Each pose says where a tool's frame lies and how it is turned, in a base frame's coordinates. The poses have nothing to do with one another.
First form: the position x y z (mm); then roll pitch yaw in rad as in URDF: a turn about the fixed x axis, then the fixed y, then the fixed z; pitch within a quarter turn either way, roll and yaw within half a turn.
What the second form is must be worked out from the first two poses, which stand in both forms.
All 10 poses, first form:
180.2, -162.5, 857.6, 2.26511, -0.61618, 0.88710
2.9, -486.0, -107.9, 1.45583, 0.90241, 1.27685
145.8, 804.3, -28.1, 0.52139, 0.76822, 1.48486
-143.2, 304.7, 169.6, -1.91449, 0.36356, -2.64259
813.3, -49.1, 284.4, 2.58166, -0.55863, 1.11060
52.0, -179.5, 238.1, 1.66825, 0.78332, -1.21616
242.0, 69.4, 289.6, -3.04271, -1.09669, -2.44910
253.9, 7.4, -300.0, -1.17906, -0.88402, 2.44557
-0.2, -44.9, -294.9, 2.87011, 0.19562, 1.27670
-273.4, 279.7, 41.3, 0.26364, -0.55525, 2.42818
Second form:
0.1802, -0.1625, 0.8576, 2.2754, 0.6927, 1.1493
0.0029, -0.4860, -0.1079, 0.6358, 1.3705, 0.3711
0.1458, 0.8043, -0.0281, -0.1516, 0.9449, 1.1790
-0.1432, 0.3047, 0.1696, -0.2615, 2.1549, -1.3714
0.8133, -0.0491, 0.2844, 2.4593, 1.2586, 1.0884
0.0520, -0.1795, 0.2381, 1.8366, -0.4683, -1.5214
0.2420, 0.0694, 0.2896, 0.7664, -1.9387, 0.5289
0.2539, 0.0074, -0.3000, 0.3974, -1.4485, 1.5254
-0.0002, -0.0449, -0.2949, 2.2328, 1.7035, 0.0073
-0.2734, 0.2797, 0.0413, 0.7933, 0.0626, 2.4058

